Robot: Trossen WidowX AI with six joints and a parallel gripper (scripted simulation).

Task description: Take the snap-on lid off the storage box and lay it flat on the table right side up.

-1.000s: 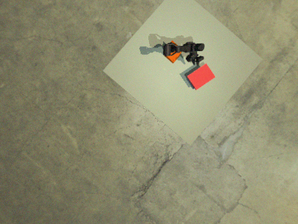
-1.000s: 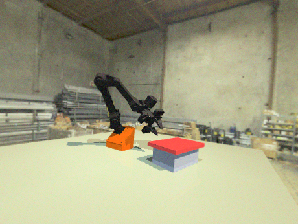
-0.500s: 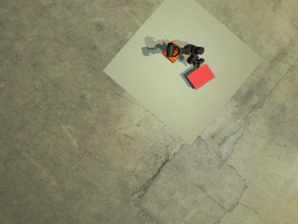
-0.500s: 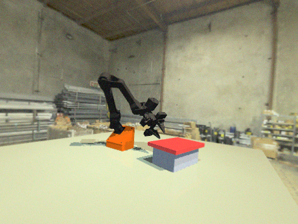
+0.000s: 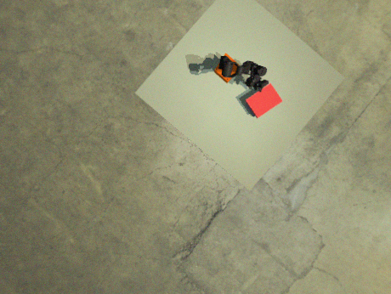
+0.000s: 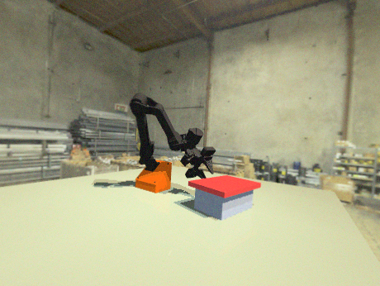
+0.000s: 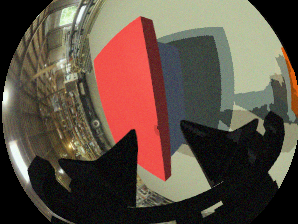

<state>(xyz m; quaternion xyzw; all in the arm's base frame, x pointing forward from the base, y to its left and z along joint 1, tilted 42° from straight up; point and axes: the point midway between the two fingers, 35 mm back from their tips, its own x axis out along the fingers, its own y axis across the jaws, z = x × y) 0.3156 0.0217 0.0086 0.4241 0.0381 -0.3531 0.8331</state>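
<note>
Right now my gripper tip is 8 cm short of the red lid, 2 cm to the left of it and 1 cm above it. Round my gripper tip: storage box: 8 cm ahead, 5 cm below, 2 cm to the right.
</note>
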